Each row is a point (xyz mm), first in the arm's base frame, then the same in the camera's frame.
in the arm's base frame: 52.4 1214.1 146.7
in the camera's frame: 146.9 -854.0 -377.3
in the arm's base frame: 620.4 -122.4 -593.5
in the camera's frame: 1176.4 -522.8 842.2
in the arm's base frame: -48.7 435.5 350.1
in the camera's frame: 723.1 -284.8 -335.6
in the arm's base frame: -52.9 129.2 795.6
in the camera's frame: 1103.8 -68.0 -652.5
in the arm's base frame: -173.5 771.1 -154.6
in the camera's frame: 223.8 -421.4 3.5
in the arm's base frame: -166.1 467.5 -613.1
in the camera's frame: 280.4 -266.9 528.3
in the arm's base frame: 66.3 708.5 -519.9
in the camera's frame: 277.3 -592.5 406.8
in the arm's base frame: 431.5 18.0 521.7
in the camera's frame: 1369.7 -396.7 -273.9
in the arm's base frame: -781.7 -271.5 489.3
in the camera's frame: 852.1 734.3 -372.3
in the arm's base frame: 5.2 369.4 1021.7
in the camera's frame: 1047.0 -248.3 -929.0
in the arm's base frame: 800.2 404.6 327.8
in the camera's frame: 1237.4 -935.4 -150.2
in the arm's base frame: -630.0 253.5 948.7
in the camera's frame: 729.9 318.7 -939.8
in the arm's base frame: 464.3 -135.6 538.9
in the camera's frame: 1506.1 -327.2 -234.8
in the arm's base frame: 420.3 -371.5 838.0
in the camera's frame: 1759.2 -130.7 -445.4
